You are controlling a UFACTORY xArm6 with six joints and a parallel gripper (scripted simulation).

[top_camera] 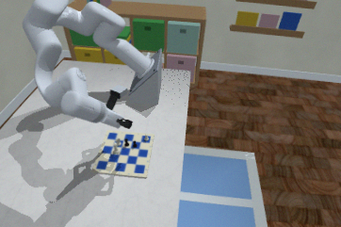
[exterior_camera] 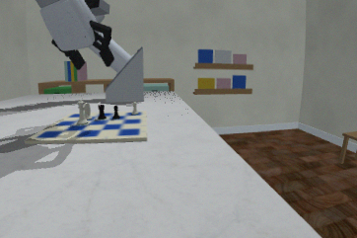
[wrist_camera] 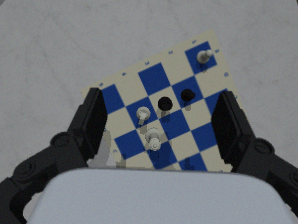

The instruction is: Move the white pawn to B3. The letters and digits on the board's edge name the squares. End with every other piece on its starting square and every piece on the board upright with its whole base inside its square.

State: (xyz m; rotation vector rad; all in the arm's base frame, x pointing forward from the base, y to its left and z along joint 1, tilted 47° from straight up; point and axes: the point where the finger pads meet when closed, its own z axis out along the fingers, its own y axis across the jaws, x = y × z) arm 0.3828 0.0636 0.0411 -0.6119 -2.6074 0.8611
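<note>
The white pawn is 120 mm below my hand, 90 mm to the left of it and 40 mm behind it. The rest, counted from my hand: blue-and-cream chessboard: 140 mm below, 40 mm ahead, 20 mm to the left.
</note>
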